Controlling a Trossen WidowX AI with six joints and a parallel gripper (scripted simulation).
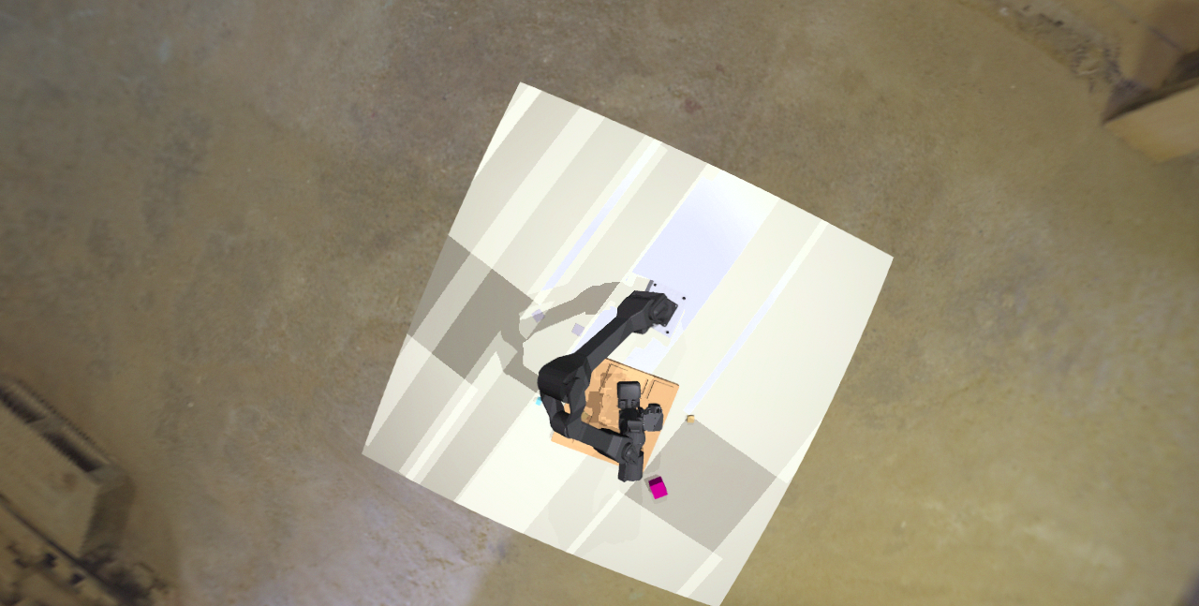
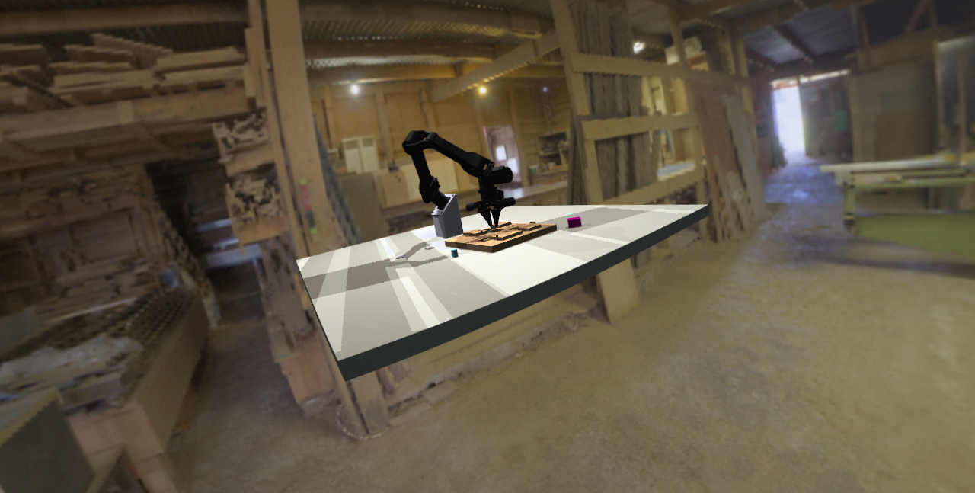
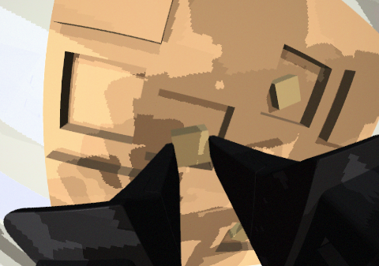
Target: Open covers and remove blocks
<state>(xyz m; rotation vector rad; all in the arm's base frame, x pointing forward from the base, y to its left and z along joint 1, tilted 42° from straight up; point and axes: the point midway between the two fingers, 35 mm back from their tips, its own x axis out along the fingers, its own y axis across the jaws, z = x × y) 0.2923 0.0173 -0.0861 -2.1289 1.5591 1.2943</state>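
The tan wooden puzzle board lies 40 mm ahead of my gripper tip, 20 mm below it and 10 mm to the left of it. The rest, counted from my gripper tip: teal block (220 mm to the right, 130 mm ahead, 30 mm below); then magenta block (220 mm to the left, 200 mm ahead, 20 mm below).
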